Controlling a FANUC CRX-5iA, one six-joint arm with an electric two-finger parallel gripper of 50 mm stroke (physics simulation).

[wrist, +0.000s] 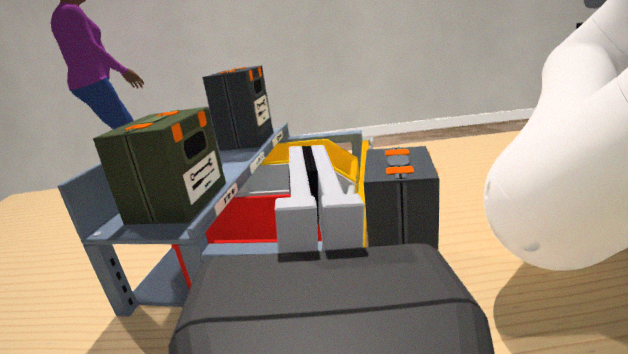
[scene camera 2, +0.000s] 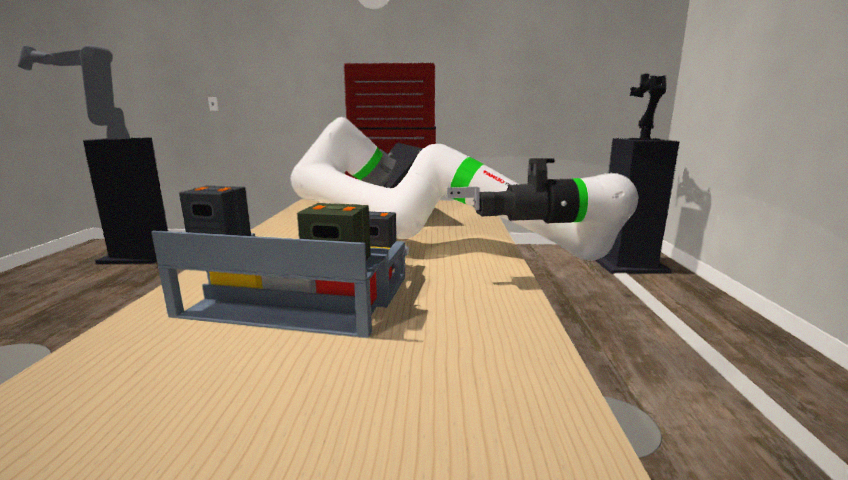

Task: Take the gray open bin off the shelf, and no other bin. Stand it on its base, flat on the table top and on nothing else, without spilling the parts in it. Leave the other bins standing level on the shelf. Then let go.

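The gray open bin sits in the shelf between the yellow bin and the red bin. The shelf's upper part hides much of it in scene camera 2, and the fingers cover part of it in the wrist view. The parts in it cannot be made out. My gripper is shut with nothing between its fingers. In scene camera 2 it is turned sideways, raised above the table to the right of the shelf, apart from the bins.
A green case and a dark case stand on the upper shelf. Another dark case stands beside a yellow bar by the bins. A person is in the background.
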